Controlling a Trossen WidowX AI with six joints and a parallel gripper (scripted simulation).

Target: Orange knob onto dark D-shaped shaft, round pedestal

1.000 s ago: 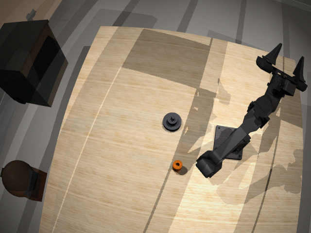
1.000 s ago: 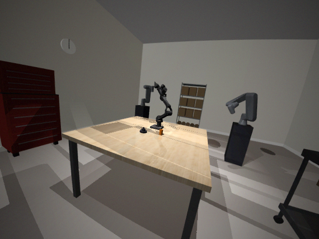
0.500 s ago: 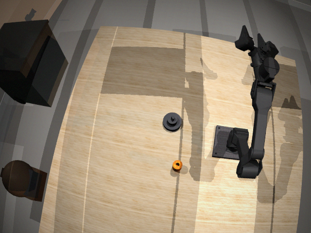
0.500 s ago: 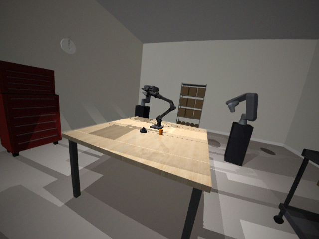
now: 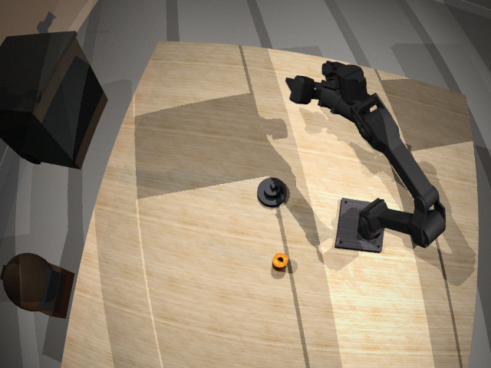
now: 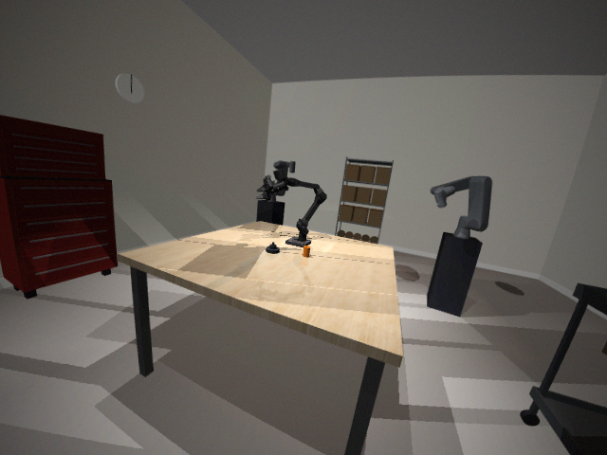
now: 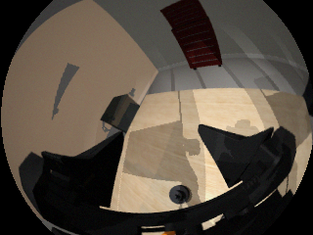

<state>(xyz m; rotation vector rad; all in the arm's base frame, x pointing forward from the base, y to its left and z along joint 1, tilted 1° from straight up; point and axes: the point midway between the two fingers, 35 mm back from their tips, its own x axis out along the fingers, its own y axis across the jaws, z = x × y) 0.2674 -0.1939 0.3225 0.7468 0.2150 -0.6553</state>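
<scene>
Right now the orange knob is 7 cm behind my gripper tip, 37 cm to the left of it and 30 cm below it. From my gripper tip the other things lie so: dark round pedestal: 1 cm ahead, 17 cm to the left, 30 cm below.
</scene>
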